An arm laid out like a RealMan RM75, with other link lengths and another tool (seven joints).
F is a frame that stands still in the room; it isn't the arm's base.
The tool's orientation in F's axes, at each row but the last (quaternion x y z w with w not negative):
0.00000 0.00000 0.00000 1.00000
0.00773 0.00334 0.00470 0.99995
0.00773 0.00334 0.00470 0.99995
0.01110 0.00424 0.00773 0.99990
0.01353 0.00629 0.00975 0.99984
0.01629 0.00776 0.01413 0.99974
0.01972 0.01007 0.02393 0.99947
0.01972 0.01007 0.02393 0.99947
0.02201 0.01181 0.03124 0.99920
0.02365 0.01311 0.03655 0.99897
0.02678 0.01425 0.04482 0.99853
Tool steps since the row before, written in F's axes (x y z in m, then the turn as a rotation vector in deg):
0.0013 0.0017 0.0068 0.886 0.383 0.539
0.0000 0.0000 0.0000 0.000 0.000 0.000
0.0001 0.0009 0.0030 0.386 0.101 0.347
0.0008 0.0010 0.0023 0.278 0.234 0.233
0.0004 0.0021 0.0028 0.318 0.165 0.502
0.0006 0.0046 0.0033 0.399 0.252 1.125
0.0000 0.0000 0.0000 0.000 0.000 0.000
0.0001 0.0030 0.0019 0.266 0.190 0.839
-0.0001 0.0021 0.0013 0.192 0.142 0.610
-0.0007 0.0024 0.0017 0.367 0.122 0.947
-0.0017 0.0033 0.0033 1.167 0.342 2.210
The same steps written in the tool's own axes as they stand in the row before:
0.0013 0.0017 0.0068 0.886 0.383 0.539
0.0000 0.0000 0.0000 0.000 0.000 0.000
0.0001 0.0009 0.0030 0.385 0.103 0.348
0.0008 0.0010 0.0023 0.280 0.235 0.230
0.0004 0.0022 0.0027 0.315 0.172 0.501
0.0007 0.0047 0.0032 0.389 0.277 1.122
0.0000 0.0000 0.0000 0.000 0.000 0.000
0.0002 0.0031 0.0018 0.259 0.210 0.836
0.0000 0.0022 0.0012 0.187 0.157 0.608
-0.0006 0.0025 0.0016 0.352 0.141 0.950
-0.0015 0.0036 0.0031 1.135 0.358 2.224

